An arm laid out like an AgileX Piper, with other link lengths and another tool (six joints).
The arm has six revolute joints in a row. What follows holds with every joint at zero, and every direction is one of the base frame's. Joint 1 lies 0.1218 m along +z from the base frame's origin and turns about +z. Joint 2 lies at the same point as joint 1 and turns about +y. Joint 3 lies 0.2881 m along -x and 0.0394 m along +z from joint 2 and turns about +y. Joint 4 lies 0.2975 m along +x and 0.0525 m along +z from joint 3 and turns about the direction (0.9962, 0, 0.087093). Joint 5 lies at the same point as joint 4 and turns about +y. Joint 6 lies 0.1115 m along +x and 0.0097 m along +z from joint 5 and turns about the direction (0.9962, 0, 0.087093). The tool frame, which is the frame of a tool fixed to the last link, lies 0.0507 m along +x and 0.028 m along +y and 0.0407 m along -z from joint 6; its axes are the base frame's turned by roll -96.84, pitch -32.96 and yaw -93.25 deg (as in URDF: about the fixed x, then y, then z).
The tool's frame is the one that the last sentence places.
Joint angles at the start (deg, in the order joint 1, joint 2, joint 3, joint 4, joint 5, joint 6): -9.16 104.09 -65.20 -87.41 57.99 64.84
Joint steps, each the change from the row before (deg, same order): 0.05 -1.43 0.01 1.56 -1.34 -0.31; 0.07 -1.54 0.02 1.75 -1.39 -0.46; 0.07 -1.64 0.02 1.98 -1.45 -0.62; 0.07 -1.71 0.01 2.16 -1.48 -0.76; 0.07 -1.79 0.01 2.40 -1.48 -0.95; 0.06 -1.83 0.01 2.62 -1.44 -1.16; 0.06 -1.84 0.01 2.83 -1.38 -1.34
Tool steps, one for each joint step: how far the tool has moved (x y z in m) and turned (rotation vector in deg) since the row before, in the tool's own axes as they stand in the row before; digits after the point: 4 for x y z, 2 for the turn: 0.0043 -0.0006 -0.0056 0.97 -1.56 1.40; 0.0045 -0.0007 -0.0065 1.06 -1.67 1.42; 0.0045 -0.0007 -0.0072 1.13 -1.80 1.45; 0.0045 -0.0009 -0.0080 1.22 -1.88 1.47; 0.0044 -0.0009 -0.0087 1.27 -1.98 1.48; 0.0042 -0.0009 -0.0093 1.29 -2.04 1.43; 0.0038 -0.0009 -0.0098 1.31 -2.10 1.39
